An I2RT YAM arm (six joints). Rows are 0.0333 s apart.
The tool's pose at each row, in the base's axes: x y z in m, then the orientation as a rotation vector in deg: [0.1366 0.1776 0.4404 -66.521 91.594 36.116]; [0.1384 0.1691 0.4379 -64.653 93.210 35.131]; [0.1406 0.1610 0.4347 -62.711 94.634 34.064]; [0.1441 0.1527 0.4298 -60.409 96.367 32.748]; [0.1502 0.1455 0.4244 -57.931 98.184 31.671]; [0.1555 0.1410 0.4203 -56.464 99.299 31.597]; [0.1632 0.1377 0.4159 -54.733 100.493 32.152]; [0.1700 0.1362 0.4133 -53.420 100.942 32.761]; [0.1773 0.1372 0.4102 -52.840 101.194 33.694]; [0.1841 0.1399 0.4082 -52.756 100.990 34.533]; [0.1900 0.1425 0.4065 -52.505 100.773 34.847]
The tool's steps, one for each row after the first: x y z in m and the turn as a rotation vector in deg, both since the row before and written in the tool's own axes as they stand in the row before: [0.0055 -0.0047 -0.0055 1.706 0.640 1.248]; [0.0059 -0.0050 -0.0045 1.793 0.505 1.154]; [0.0074 -0.0063 -0.0033 2.137 0.683 1.382]; [0.0071 -0.0082 -0.0006 2.052 0.659 1.638]; [0.0048 -0.0064 0.0009 0.825 0.317 1.258]; [0.0041 -0.0078 0.0034 0.536 0.154 1.729]; [0.0018 -0.0062 0.0036 0.287 -0.289 1.191]; [0.0012 -0.0052 0.0060 -0.328 -0.201 0.861]; [-0.0003 -0.0038 0.0065 -0.524 -0.354 0.344]; [-0.0004 -0.0032 0.0058 -0.078 -0.343 0.182]
